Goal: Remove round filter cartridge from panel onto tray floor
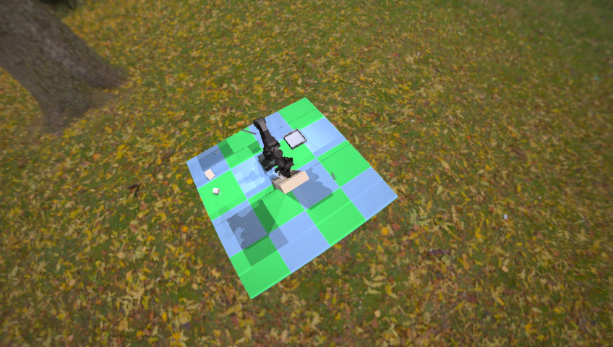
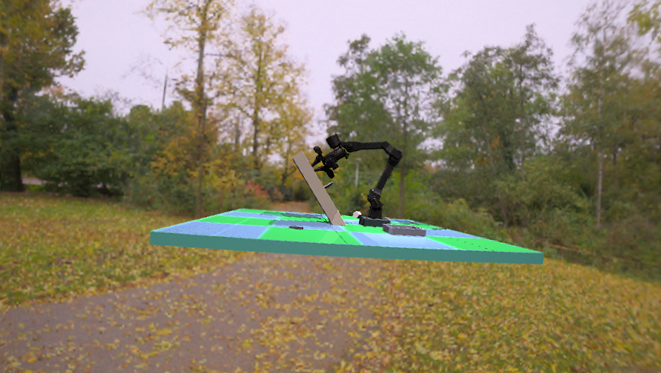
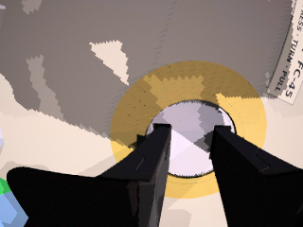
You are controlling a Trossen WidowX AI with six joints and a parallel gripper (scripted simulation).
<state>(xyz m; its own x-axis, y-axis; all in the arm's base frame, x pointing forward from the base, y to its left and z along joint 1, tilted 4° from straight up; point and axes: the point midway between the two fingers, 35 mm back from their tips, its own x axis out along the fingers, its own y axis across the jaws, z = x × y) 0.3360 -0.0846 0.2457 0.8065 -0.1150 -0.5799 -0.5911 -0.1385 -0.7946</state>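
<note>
Now: gripper tip 1 cm short of the round filter cartridge and 1 cm above it. The rest, counted from my gripper tip: thin grey bar (32 cm to the left, 27 cm below, 11 cm ahead); pale flat square (64 cm behind, 38 cm to the right, 27 cm below); grey square tray (37 cm behind, 36 cm to the left, 27 cm below).
</note>
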